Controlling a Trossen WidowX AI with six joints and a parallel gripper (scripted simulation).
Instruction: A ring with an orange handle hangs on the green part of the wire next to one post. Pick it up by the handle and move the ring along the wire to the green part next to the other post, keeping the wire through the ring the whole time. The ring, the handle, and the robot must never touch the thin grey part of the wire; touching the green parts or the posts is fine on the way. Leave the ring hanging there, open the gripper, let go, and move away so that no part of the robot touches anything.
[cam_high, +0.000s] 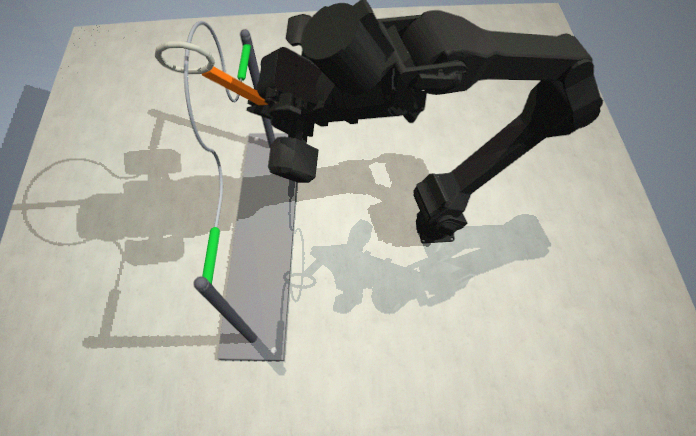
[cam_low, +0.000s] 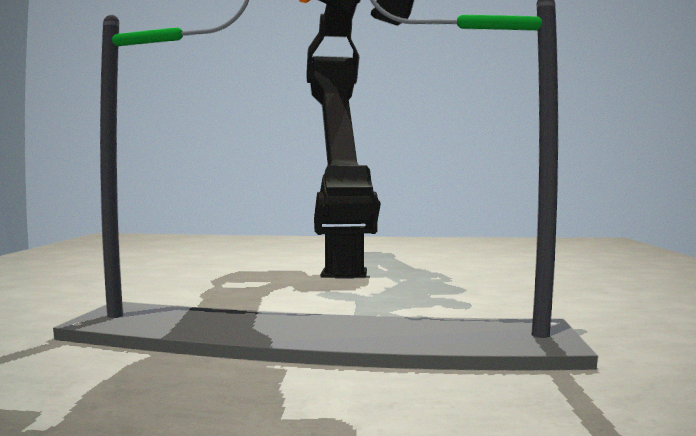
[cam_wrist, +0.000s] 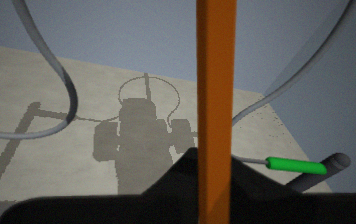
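Right now the ring with orange handle is 8 cm above my gripper tip, 3 cm to the left of it and 2 cm ahead of it.
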